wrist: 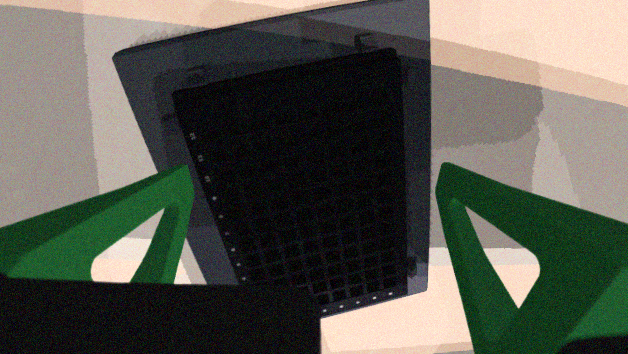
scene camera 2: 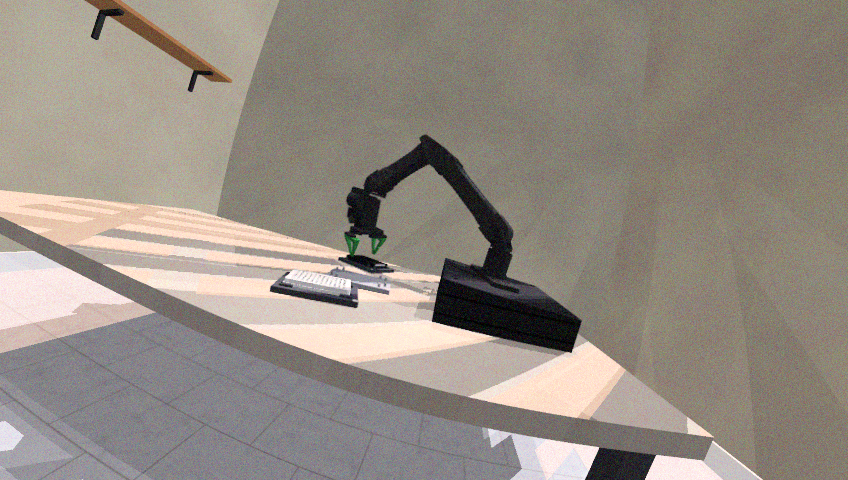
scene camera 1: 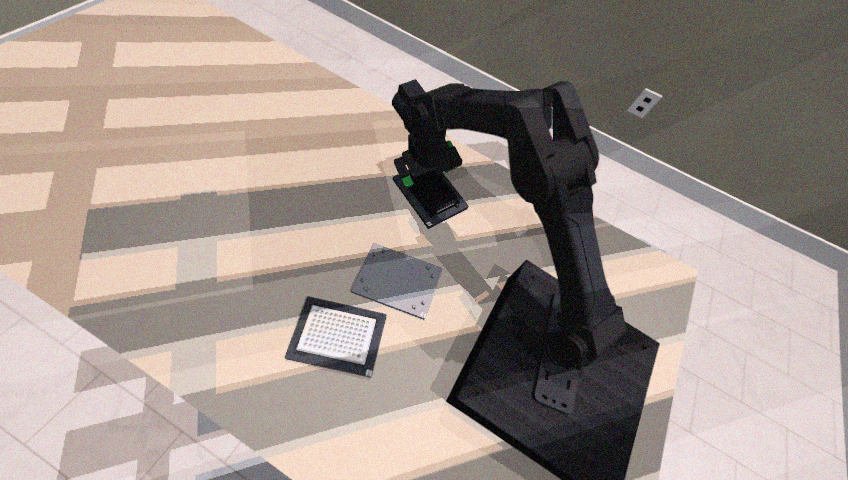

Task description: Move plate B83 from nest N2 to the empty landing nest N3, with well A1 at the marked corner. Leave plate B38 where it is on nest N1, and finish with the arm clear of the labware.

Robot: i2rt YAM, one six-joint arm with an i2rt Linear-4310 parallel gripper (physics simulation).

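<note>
A black well plate (scene camera 1: pixel 437 191) (scene camera 2: pixel 365 261) (wrist: pixel 300 150) sits on a dark nest (scene camera 1: pixel 433 221) (scene camera 2: pixel 387 269) (wrist: pixel 140 90). My gripper (scene camera 1: pixel 429 172) (scene camera 2: pixel 363 253) (wrist: pixel 314 177) is open and empty, pointing down just above this plate. In the wrist view its green fingertips stand at either side of the plate, the left one nearer. A white well plate (scene camera 1: pixel 336 334) (scene camera 2: pixel 318 281) sits on another dark nest (scene camera 1: pixel 327 362) (scene camera 2: pixel 312 295). The pale grey empty nest (scene camera 1: pixel 398 279) (scene camera 2: pixel 373 283) lies between them, with small pegs and a white corner tag. Plate labels are not readable.
The black arm base (scene camera 1: pixel 505 380) (scene camera 2: pixel 505 315) stands to the right of the nests. The arm arches from it over the table (scene camera 1: pixel 357 440) (scene camera 2: pixel 368 344). A wooden shelf (scene camera 2: pixel 166 41) is on the wall. Strong shadow bands cross the table.
</note>
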